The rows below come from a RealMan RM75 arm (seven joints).
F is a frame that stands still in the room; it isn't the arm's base.
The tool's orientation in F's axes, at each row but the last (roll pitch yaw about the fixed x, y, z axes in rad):
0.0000, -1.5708, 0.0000
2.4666, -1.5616, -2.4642
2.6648, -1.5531, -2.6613
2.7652, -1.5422, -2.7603
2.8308, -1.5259, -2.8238
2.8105, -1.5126, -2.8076
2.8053, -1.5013, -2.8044
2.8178, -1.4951, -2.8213
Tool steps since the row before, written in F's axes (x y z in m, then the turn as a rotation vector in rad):
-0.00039, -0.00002, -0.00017, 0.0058, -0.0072, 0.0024
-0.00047, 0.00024, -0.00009, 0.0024, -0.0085, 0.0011
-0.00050, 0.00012, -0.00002, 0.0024, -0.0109, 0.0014
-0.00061, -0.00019, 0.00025, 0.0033, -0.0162, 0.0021
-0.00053, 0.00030, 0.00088, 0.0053, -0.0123, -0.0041
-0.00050, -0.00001, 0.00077, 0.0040, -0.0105, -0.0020
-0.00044, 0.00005, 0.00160, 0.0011, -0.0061, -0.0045
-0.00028, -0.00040, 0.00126, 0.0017, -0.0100, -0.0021
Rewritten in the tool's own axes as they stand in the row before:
-0.00017, -0.00002, 0.00039, 0.0024, -0.0072, -0.0058
-0.00009, 0.00024, 0.00047, 0.0011, -0.0085, -0.0024
-0.00001, 0.00012, 0.00050, 0.0015, -0.0109, -0.0024
0.00027, -0.00018, 0.00060, 0.0022, -0.0162, -0.0033
0.00090, 0.00032, 0.00049, -0.0041, -0.0124, -0.0050
0.00080, 0.00001, 0.00046, -0.0020, -0.0105, -0.0039
0.00162, 0.00009, 0.00033, -0.0044, -0.0062, -0.0008
0.00129, -0.00037, 0.00019, -0.0020, -0.0100, -0.0016

